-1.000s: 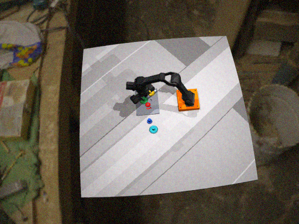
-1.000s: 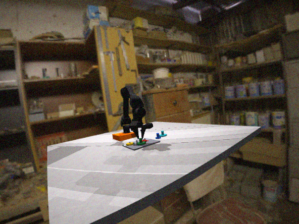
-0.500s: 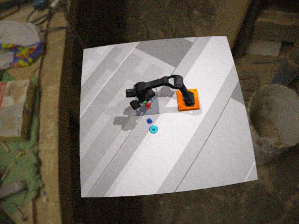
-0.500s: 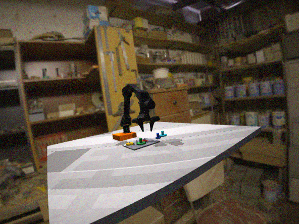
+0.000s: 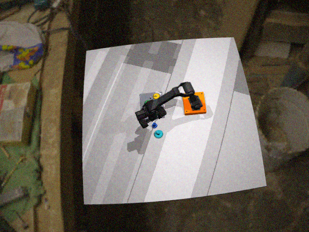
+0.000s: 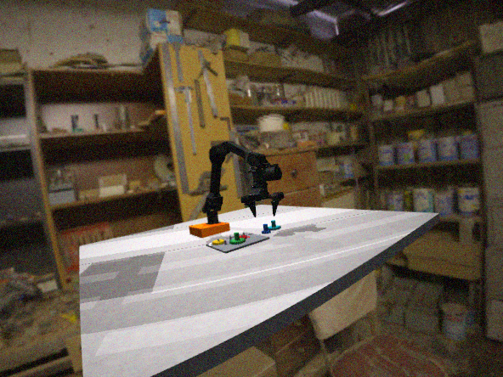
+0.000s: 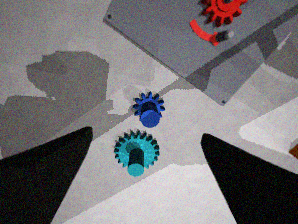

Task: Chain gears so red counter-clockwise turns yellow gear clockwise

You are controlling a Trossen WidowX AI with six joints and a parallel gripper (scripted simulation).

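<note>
The blue gear lies 60 mm below my gripper tip. Round my gripper tip: teal gear (70 mm to the left, 60 mm below, 30 mm behind); then red gear (130 mm to the right, 60 mm below); then green gear (170 mm to the right, 50 mm below, 30 mm ahead).
</note>
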